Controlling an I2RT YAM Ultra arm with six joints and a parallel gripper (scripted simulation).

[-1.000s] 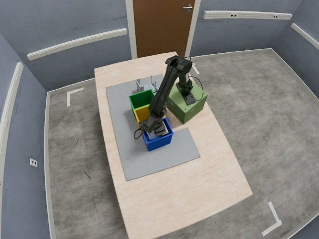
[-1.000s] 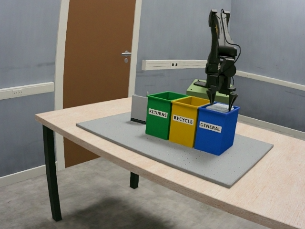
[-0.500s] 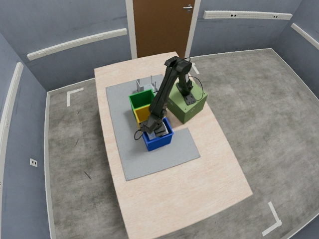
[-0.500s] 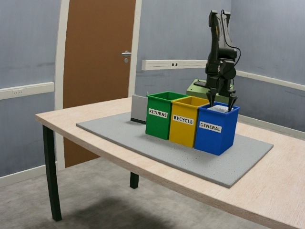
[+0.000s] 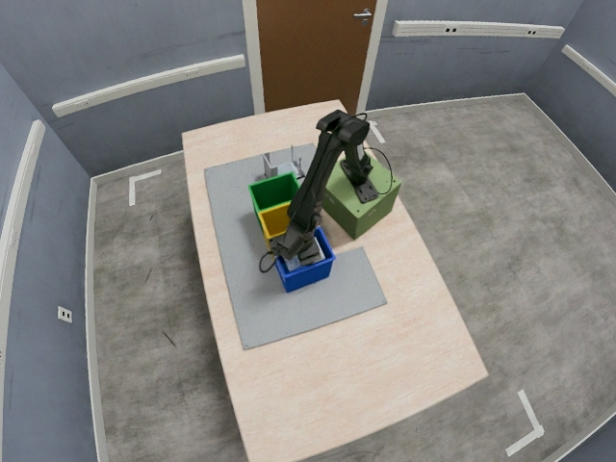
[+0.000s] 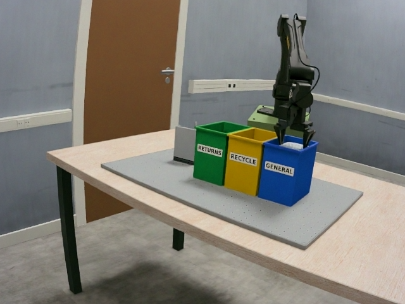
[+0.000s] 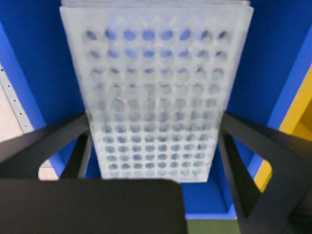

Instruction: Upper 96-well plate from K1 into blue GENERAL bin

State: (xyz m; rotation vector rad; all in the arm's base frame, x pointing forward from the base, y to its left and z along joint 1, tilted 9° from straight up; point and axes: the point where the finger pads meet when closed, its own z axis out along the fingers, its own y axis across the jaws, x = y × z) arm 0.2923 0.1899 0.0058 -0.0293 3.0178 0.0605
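The clear 96-well plate is 1 cm below my hand. From my hand the other things lie so: blue general bin 7 cm below; yellow recycle bin 1 cm ahead, 13 cm to the right, 7 cm below; green returns bin 1 cm ahead, 26 cm to the right, 7 cm below.
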